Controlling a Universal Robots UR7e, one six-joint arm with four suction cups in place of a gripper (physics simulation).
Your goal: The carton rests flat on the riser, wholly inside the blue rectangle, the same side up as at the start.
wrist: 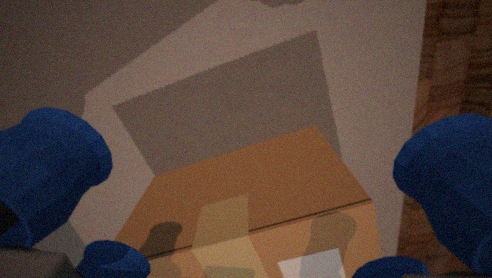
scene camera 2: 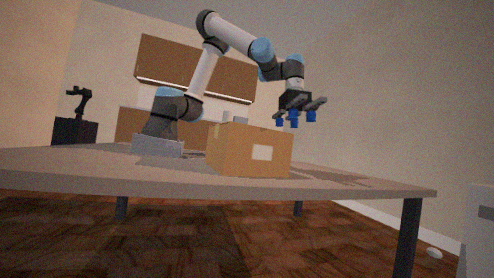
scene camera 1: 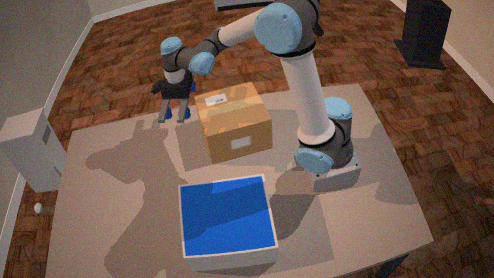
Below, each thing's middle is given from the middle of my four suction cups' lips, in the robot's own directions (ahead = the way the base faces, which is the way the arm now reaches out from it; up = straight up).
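My suction cup is 140 mm above the brown carton (scene camera 1: 234, 121), 180 mm past it and 20 mm to the left of it. As for the riser with blue rectangle (scene camera 1: 225, 221), that's 150 mm below my suction cup, 190 mm behind it and 430 mm to the left of it.
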